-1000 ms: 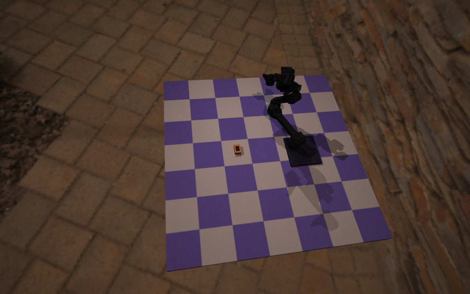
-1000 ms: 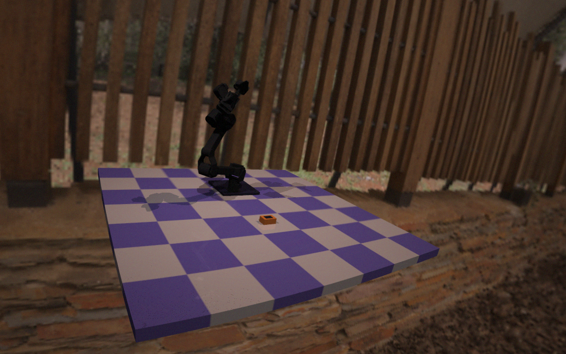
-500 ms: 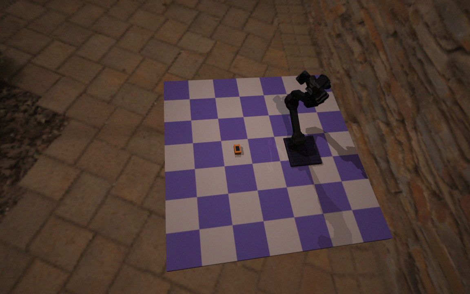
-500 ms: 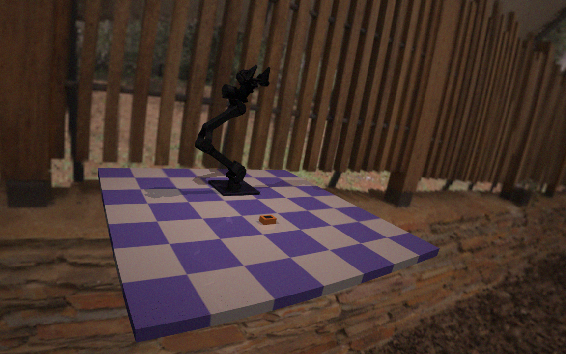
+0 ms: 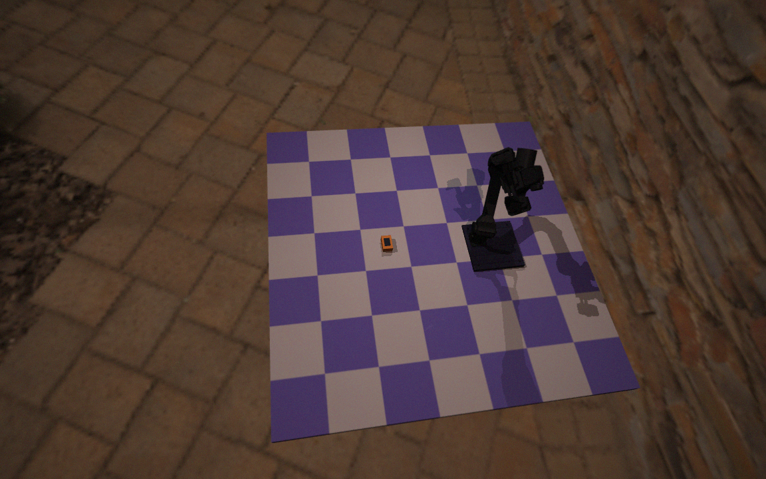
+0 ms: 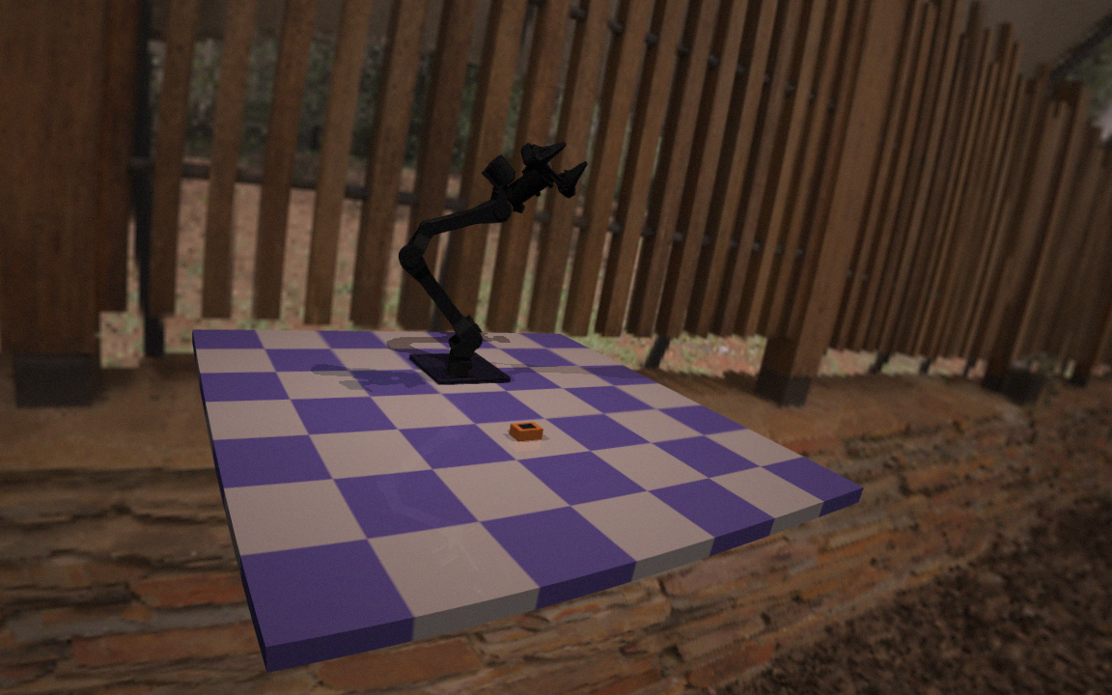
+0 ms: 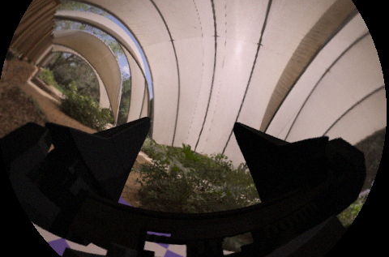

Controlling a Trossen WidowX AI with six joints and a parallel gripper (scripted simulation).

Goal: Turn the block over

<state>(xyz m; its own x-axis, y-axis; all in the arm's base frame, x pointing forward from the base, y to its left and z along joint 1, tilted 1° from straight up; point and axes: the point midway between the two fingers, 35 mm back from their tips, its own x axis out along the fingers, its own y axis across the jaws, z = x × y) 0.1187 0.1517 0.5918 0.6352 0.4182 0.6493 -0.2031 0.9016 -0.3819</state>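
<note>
Right now my gripper tip is 610 mm above the orange block, 230 mm short of it and 160 mm to the left of it.
</note>
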